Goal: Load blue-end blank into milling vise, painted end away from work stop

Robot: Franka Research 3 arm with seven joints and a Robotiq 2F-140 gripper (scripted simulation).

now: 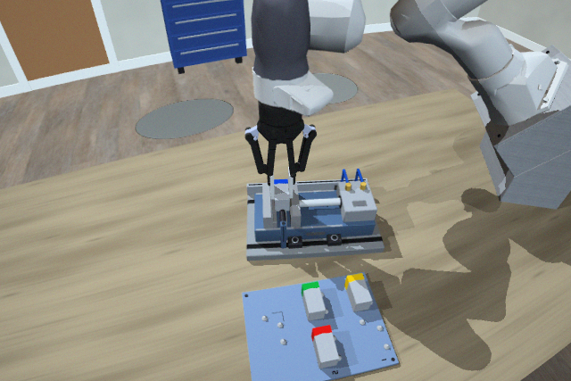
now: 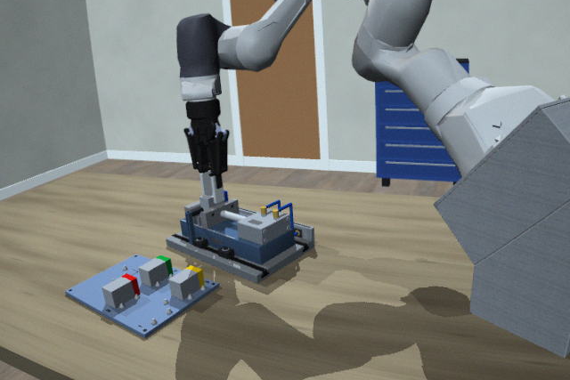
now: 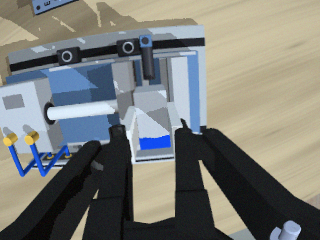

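The blue-ended blank is 40 mm below my hand. Also, from my hand: hosed jaw block 130 mm behind, 100 mm to the left, 60 mm below; then fixed jaw 60 mm below, 30 mm ahead, 10 mm to the right; then work stop rod 50 mm to the left, 40 mm below, 30 mm ahead.
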